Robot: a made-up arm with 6 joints.
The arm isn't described. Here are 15 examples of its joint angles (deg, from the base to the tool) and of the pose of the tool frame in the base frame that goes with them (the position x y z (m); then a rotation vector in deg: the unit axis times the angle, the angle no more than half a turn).
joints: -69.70 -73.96 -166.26 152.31 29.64 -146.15
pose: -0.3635 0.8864 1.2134 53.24 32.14 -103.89
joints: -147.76 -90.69 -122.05 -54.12 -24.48 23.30
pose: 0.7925 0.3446 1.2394 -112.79 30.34 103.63
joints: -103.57 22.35 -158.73 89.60 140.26 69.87
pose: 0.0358 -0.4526 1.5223 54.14 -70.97 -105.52
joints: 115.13 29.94 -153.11 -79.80 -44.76 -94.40
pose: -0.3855 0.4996 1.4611 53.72 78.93 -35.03
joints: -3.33 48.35 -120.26 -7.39 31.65 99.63
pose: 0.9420 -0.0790 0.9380 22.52 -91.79 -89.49
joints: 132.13 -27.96 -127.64 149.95 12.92 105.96
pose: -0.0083 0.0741 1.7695 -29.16 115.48 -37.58
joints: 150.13 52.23 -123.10 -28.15 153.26 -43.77
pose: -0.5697 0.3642 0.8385 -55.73 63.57 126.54
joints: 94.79 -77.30 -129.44 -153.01 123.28 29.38
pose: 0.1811 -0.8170 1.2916 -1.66 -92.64 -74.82
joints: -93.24 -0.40 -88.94 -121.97 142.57 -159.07
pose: -0.1534 -0.4227 1.3704 101.04 34.56 -57.39
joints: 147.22 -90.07 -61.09 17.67 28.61 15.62
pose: 0.2282 -0.1580 1.4801 -169.44 -12.41 -20.22
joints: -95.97 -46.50 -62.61 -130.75 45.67 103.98
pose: -0.0630 -0.2533 1.4535 -133.05 -60.02 0.56
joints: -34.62 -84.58 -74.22 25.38 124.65 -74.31
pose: -0.1737 0.2089 1.3145 30.79 -46.37 73.44
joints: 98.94 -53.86 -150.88 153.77 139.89 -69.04
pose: 0.1005 -0.6852 1.3833 4.82 -34.69 -26.51
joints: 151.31 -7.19 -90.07 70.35 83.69 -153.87
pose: -0.4881 0.1442 1.3636 -50.84 -26.65 -21.48
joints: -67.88 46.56 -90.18 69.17 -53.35 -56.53
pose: 0.1527 -0.7897 0.8393 -77.27 -73.80 -41.64
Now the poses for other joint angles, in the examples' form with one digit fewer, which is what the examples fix.
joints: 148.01 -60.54 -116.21 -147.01 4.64 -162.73
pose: 0.298 -0.200 1.667 -141.4 -18.8 57.9
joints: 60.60 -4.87 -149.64 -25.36 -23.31 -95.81
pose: -0.012 0.104 1.796 74.5 118.8 -69.2
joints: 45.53 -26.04 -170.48 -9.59 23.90 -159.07
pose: -0.269 -0.288 1.762 -129.9 -68.0 78.9
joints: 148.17 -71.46 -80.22 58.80 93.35 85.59
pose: 0.093 -0.182 1.498 70.1 70.8 46.8
